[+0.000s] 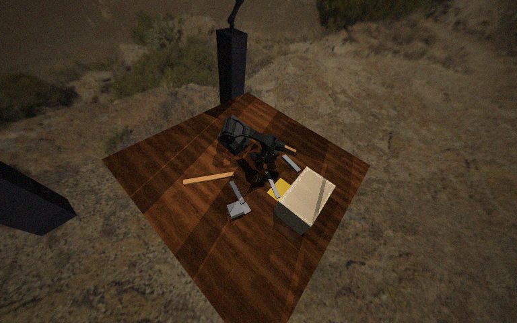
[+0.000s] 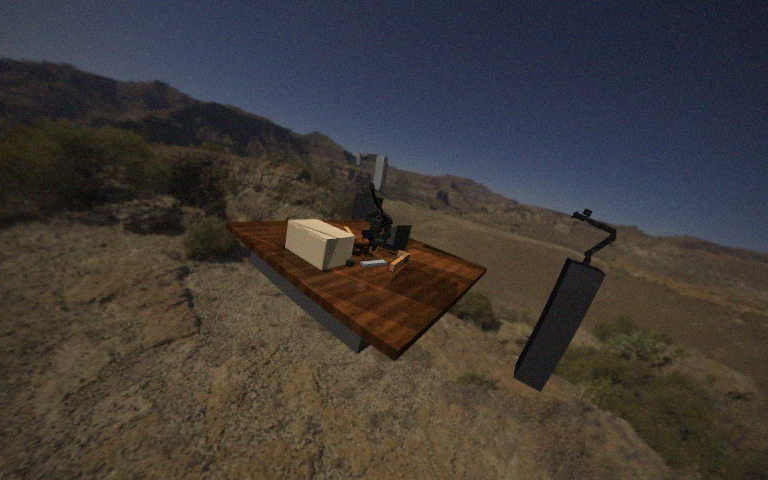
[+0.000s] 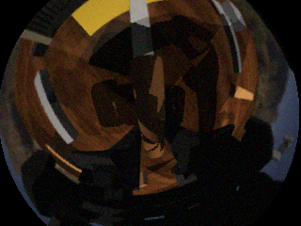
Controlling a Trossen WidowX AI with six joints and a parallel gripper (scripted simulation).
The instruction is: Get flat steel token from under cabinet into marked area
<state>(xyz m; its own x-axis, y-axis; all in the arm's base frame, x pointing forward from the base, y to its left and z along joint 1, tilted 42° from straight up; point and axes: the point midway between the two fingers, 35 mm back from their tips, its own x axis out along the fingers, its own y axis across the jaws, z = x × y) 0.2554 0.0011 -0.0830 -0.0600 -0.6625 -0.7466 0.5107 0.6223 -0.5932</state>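
Right now my gripper tip is 90 mm short of the grey scraper and 310 mm to the left of it. Also, from my gripper tip: steel token: 340 mm ahead, 110 mm to the right, 10 mm below; then wooden stick: 150 mm behind, 340 mm to the right; then grey bar: 150 mm ahead, 140 mm to the left.
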